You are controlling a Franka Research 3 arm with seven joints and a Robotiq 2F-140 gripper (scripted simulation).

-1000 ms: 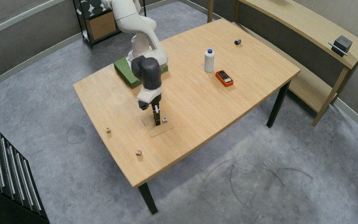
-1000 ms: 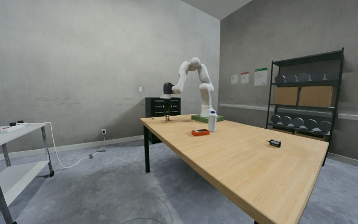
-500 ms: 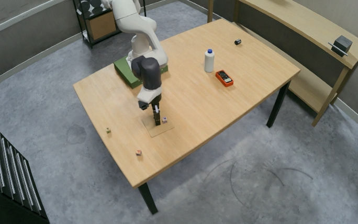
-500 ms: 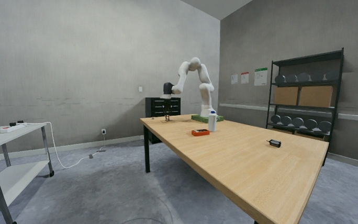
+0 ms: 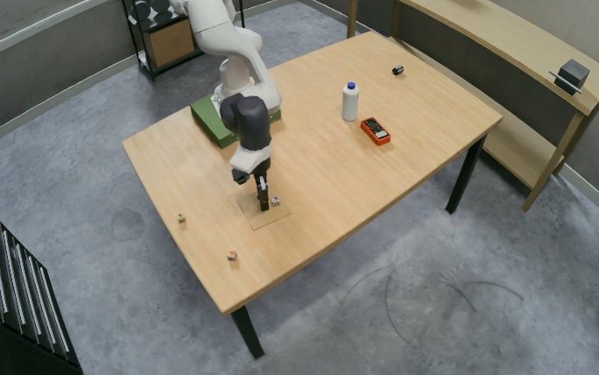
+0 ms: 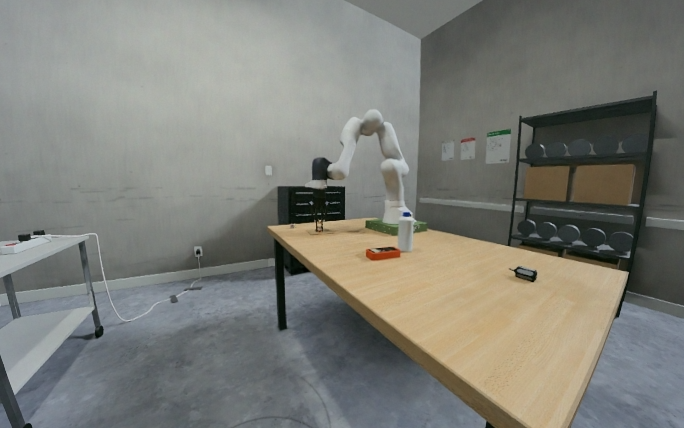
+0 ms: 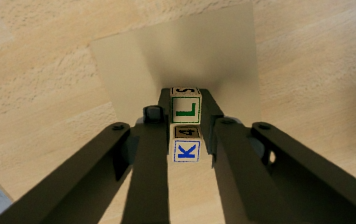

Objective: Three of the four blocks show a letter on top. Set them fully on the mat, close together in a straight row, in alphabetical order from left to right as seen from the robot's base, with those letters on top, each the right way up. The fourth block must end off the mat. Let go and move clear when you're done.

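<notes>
Now: the block 20 mm below my hand. The rest, counted from my hand: white bottle: 520 mm to the left, 180 mm behind, 40 mm above; tan mat: 40 mm below; orange meter: 540 mm to the left, 40 mm behind, 30 mm below.
</notes>
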